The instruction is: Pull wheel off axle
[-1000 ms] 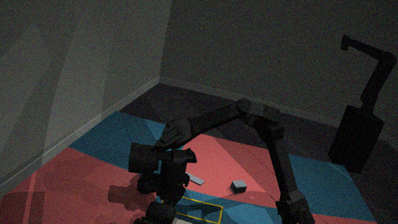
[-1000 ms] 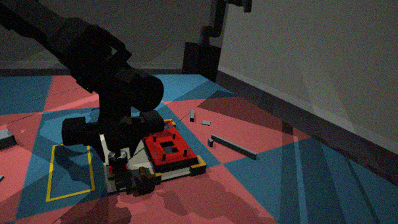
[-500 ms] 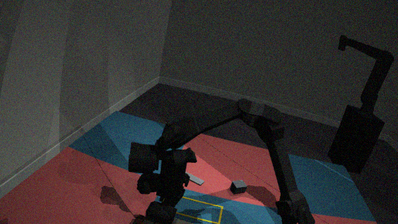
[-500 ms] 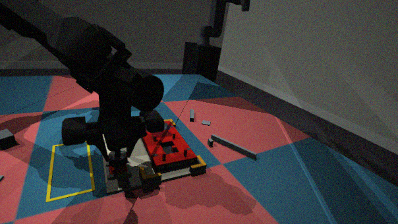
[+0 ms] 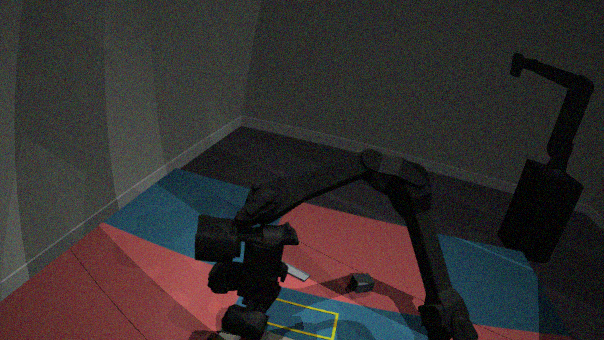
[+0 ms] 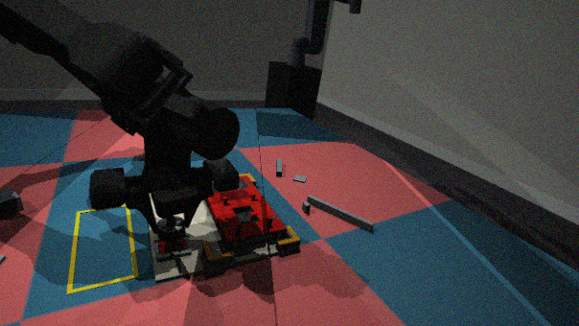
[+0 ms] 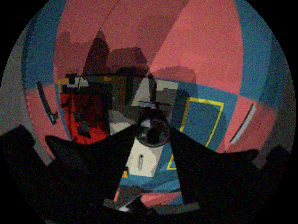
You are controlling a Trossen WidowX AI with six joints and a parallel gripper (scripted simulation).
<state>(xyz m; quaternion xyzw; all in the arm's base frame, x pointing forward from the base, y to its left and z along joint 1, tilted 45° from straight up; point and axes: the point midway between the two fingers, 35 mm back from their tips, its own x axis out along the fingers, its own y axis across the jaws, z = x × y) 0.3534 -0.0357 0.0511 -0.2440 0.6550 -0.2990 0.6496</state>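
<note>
The grey base board lies 10 cm to the left of my gripper tip, 5 cm behind it and 3 cm below it. Round my gripper tip: wheel: right at my gripper tip; then grey block: 23 cm to the right, 21 cm behind, 3 cm below; then long grey bar: 33 cm to the left, 3 cm below, 3 cm ahead.
</note>
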